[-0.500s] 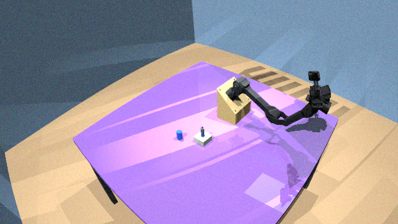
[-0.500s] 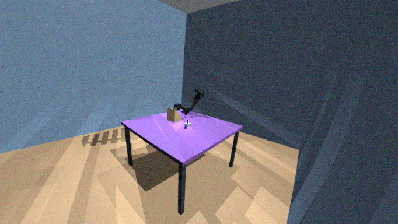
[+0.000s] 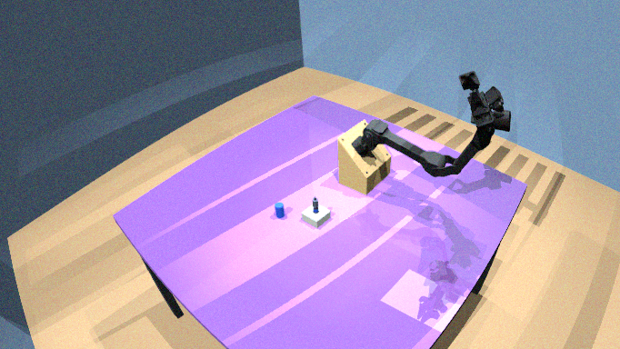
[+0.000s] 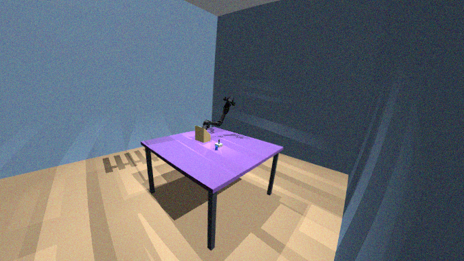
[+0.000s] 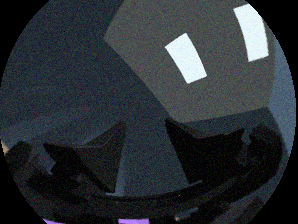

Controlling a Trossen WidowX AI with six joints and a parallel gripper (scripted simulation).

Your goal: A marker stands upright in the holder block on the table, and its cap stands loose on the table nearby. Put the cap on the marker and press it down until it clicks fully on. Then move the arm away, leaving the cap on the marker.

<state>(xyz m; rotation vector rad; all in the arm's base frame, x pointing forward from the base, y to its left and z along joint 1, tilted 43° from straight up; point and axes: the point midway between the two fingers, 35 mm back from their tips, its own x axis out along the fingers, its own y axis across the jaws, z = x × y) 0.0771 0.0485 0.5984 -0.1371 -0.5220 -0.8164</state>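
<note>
Now: the blue marker cap 560 mm to the right of my gripper tip, 550 mm below it and 200 mm ahead of it. The rest, counted from my gripper tip: holder block: 560 mm below, 450 mm to the right, 140 mm ahead.
</note>
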